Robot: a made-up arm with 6 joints.
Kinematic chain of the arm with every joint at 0, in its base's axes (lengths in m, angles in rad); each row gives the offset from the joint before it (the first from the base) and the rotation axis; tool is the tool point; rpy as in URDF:
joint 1: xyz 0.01 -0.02 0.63 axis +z
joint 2: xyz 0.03 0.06 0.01 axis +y
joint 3: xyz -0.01 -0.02 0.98 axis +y
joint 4: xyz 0 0.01 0.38 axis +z
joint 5: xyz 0 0.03 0.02 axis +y
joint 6: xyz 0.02 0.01 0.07 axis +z
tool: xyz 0.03 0.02 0 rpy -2.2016 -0.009 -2.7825
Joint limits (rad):
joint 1: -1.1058..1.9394
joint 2: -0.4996..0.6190
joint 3: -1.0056..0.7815
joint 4: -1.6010..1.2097
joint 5: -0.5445..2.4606
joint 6: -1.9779..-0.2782
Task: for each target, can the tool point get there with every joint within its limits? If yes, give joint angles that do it. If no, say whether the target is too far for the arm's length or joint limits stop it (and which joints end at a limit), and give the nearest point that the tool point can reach.
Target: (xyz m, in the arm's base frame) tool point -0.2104 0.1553 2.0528
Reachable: yes | joints -0.3973 -0.2943 0.2166 0.2734 -0.1649 -1.2695
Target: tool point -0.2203 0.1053 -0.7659
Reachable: no: joint limits stop it (at a limit: joint 2, joint 3, joint 4, joint 5, joint 6) | nearest point -0.6622 0.3457 1.4689 | short by 2.291 m
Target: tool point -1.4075 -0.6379 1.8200
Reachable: no: too far | nearest point -0.8350 -0.3883 1.6350 | short by 0.651 m
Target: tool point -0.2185 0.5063 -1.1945
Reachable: no: too far | nearest point -0.3765 0.8703 1.4107 | short by 2.635 m
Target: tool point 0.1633 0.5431 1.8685
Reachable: yes | joints 1.1071 0.3381 0.1799 0.7495 1.3170 -1.3661
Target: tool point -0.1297 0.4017 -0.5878
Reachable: no: joint limits stop it (at a limit: joint 2, joint 3, joint 6) | nearest point -0.2920 0.8917 1.4128 | short by 2.066 m
